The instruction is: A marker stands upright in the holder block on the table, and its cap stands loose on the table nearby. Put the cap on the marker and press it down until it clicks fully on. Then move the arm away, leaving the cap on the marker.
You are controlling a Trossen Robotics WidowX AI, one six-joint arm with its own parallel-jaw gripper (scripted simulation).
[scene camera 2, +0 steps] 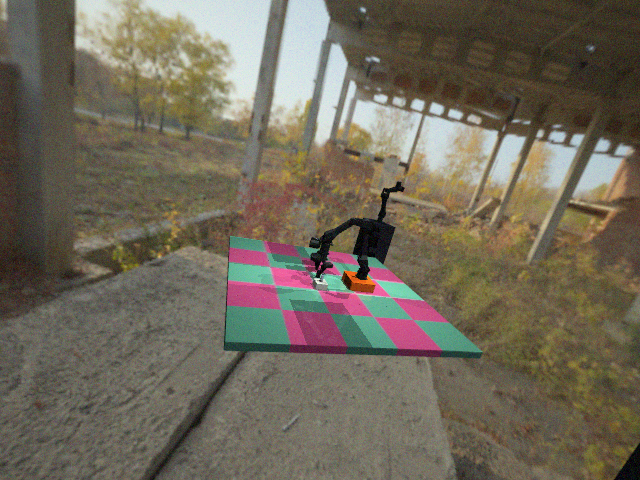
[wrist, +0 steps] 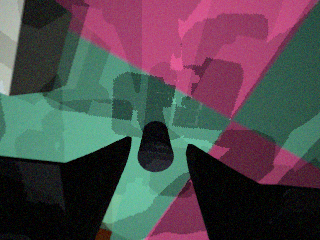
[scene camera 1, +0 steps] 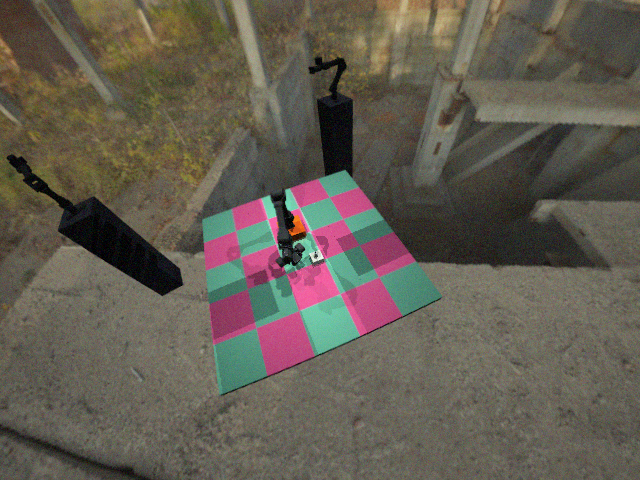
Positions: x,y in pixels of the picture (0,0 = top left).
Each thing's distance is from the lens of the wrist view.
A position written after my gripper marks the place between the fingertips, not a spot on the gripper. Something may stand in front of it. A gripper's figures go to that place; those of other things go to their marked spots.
my gripper (wrist: 159,145): 11 cm
black cap (wrist: 155,154): 10 cm
